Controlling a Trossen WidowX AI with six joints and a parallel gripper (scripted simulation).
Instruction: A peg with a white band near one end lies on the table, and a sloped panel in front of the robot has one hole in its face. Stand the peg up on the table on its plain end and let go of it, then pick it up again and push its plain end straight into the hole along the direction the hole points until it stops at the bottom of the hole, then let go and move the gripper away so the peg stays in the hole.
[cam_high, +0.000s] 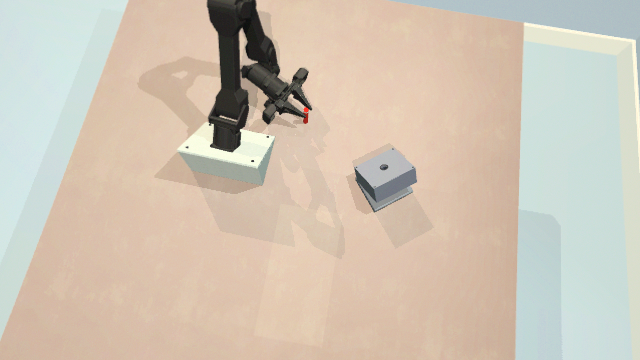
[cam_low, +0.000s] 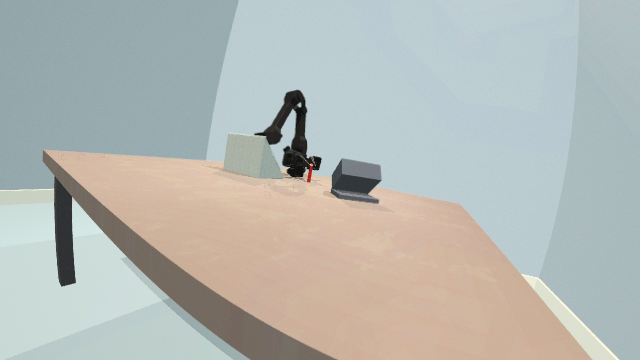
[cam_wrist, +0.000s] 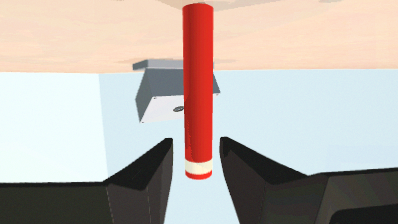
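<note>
My gripper tip is now 1 cm past the red peg and 1 cm above it. From my gripper tip the other things lie so: grey sloped panel: 26 cm ahead, 12 cm to the right.
</note>
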